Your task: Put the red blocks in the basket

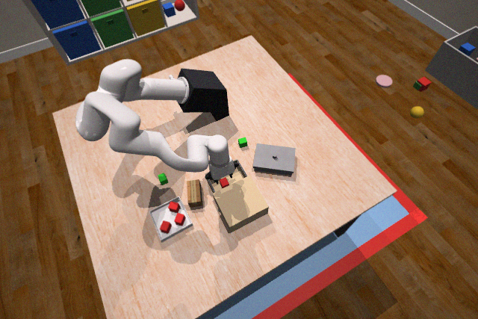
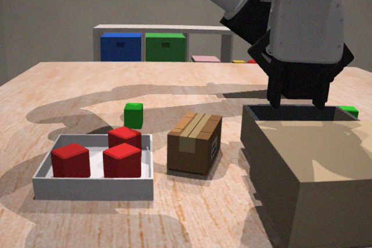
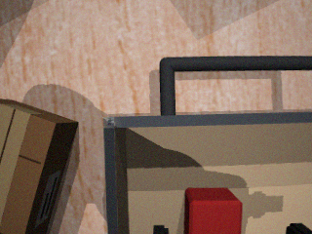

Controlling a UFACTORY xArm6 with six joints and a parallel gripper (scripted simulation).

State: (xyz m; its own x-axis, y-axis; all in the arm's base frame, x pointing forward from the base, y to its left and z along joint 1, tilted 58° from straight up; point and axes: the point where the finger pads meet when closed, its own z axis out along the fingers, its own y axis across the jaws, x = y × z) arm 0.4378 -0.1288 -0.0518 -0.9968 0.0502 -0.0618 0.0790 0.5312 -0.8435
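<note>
My gripper is now 1 cm past the drawer, 2 cm to the right of it and 7 cm above it. Also, from my hand: grey lid 1 cm ahead, 27 cm to the left, 6 cm below; then light wooden cabinet 6 cm ahead, 2 cm to the left, 7 cm below; then cardboard box 3 cm behind, 14 cm to the right, 7 cm below.
</note>
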